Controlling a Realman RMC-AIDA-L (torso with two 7-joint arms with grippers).
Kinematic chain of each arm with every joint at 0, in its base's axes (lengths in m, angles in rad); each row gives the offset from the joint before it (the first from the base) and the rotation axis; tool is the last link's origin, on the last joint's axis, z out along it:
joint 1: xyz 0 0 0.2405 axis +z
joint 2: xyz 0 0 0 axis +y
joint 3: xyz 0 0 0.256 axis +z
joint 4: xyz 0 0 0 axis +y
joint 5: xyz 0 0 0.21 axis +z
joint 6: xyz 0 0 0 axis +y
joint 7: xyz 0 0 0.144 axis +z
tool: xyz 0 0 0
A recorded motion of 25 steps. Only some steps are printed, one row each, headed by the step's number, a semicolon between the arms.
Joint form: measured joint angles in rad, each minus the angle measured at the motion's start. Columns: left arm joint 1, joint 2, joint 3, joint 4, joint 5, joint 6, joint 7; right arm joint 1, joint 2, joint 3, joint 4, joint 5, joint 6, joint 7.
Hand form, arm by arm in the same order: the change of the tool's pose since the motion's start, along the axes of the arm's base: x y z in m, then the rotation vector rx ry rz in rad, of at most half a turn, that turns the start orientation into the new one. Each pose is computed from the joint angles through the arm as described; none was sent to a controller.
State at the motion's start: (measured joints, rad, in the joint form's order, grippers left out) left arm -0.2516 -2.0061 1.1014 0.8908 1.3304 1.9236 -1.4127; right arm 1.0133 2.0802 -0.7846 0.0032 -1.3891 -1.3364 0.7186
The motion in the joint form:
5: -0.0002 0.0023 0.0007 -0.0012 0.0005 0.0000 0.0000; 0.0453 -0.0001 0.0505 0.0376 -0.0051 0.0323 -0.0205
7: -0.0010 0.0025 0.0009 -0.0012 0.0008 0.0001 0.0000; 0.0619 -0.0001 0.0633 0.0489 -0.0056 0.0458 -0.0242
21: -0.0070 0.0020 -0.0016 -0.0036 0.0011 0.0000 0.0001; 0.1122 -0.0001 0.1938 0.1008 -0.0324 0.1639 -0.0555
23: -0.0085 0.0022 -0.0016 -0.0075 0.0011 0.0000 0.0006; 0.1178 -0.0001 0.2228 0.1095 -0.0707 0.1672 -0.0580
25: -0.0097 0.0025 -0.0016 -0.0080 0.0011 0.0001 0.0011; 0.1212 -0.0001 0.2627 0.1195 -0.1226 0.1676 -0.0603
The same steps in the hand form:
5: -0.0005 0.0000 0.0004 -0.0009 0.0024 0.0005; -0.0129 0.0064 -0.0034 0.0132 0.0086 -0.0105
7: -0.0004 0.0002 0.0004 -0.0012 0.0029 -0.0004; -0.0177 0.0087 -0.0049 0.0151 0.0086 -0.0140
21: 0.0008 0.0016 0.0004 -0.0003 0.0013 -0.0034; -0.0273 0.0239 -0.0109 0.0570 0.0040 -0.1083
23: 0.0006 0.0018 0.0001 -0.0017 0.0002 -0.0021; -0.0293 0.0222 -0.0138 0.0473 -0.0033 -0.1002
25: 0.0008 0.0020 0.0001 -0.0016 0.0003 -0.0033; -0.0311 0.0194 -0.0171 0.0343 -0.0092 -0.0899

